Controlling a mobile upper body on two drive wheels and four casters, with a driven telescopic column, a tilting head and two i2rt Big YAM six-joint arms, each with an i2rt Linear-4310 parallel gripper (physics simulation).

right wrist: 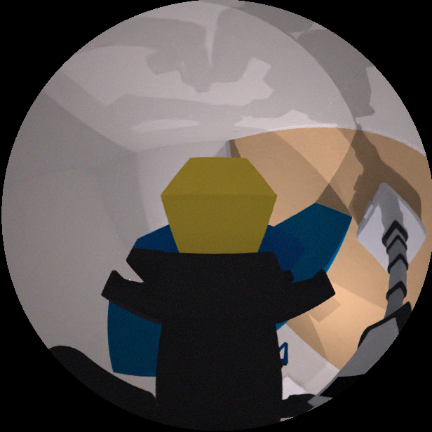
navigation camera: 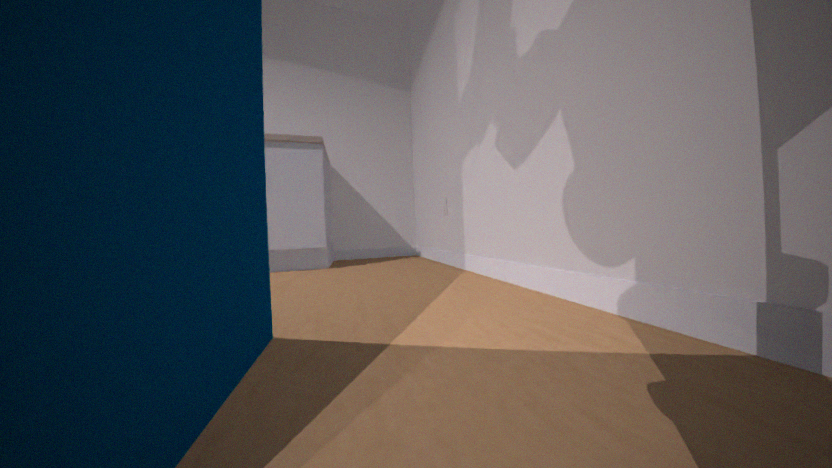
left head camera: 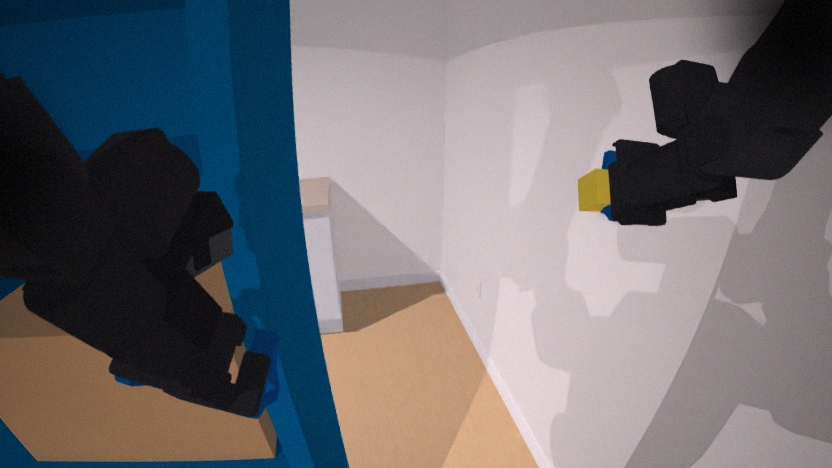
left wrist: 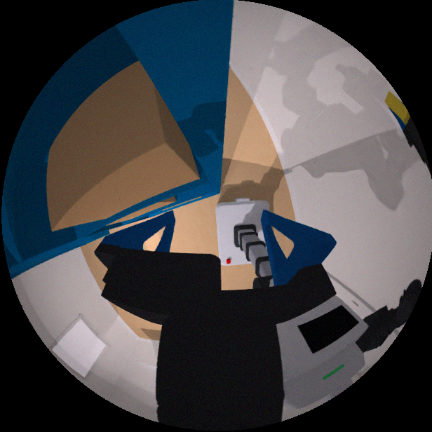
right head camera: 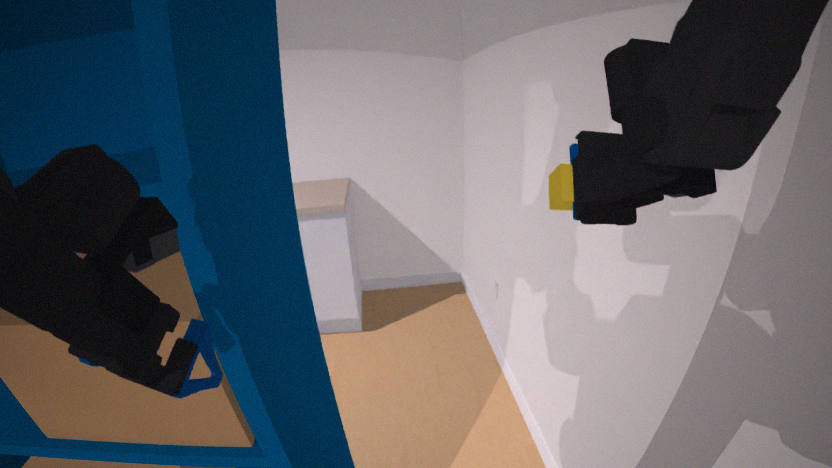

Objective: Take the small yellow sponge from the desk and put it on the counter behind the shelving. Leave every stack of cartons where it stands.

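Frame: origin at the left arm's base, x up, y left, z back, level; millimetres.
Where they show: left gripper, fingertip midpoint: [left head camera: 231, 384] [right head camera: 185, 370]; right gripper, fingertip midpoint: [right head camera: 577, 193].
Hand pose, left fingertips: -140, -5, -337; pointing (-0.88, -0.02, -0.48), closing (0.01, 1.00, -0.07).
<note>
Each offset is from my left fingertips to the centre of the thing, as dx, dy, dz. Level surfaces: height alone.
The small yellow sponge {+124, -445, -227} [left head camera: 592, 190] [right head camera: 560, 187] [right wrist: 218, 215] is held by my right gripper [left head camera: 608, 186] [right head camera: 574, 183] [right wrist: 217, 214], which is shut on it in mid-air, in front of the right-hand wall. The sponge [left wrist: 397, 107] also shows at the edge of the left wrist view. My left gripper [left head camera: 200, 384] [left wrist: 217, 215] is open and empty, close by the blue shelving [left head camera: 261, 174] [right head camera: 232, 174] [left wrist: 200, 50] [navigation camera: 128, 232]. The counter [left head camera: 315, 195] [right head camera: 322, 195] [navigation camera: 295, 197] has a beige top and white body. It stands farther back, partly hidden by the shelving.
A brown carton {-142, +305, -178} [left head camera: 145, 424] [right head camera: 116, 407] [left wrist: 115, 140] stands in the shelving, beside the left arm. The white wall [left head camera: 494, 174] [navigation camera: 669, 174] runs along the right. Wooden floor {dx -1268} [left head camera: 395, 378] [navigation camera: 494, 395] leads back between the shelving and this wall.
</note>
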